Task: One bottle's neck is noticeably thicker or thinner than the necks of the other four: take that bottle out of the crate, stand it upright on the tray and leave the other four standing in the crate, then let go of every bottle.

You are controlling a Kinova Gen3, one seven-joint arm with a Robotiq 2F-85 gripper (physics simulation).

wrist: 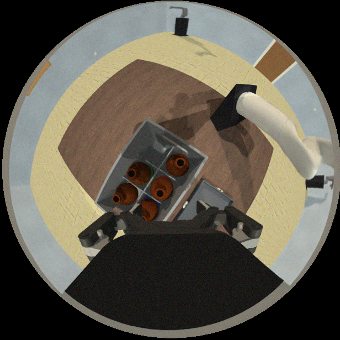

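Note:
The grey divided crate (145,131) stands on the table, left of and below the view's middle. Brown bottles stand in its compartments: one at the upper right (177,165), one at the centre left (140,173), one at the centre right (161,188), one at the lower left (126,194), and one at the bottom (149,209), partly hidden by the gripper. I cannot tell which neck differs. The grey tray (210,195) lies right of the crate, its lower part hidden by the gripper. My gripper (169,208) is open and empty, its fingertips overlapping the crate's lower part and the tray in view.
The brown wooden table (105,130) extends above and left of the crate. The robot's black base (232,107) and white arm (275,122) are at the right. The crate's upper-left compartment holds no bottle. The crate's raised walls and dividers surround the bottles.

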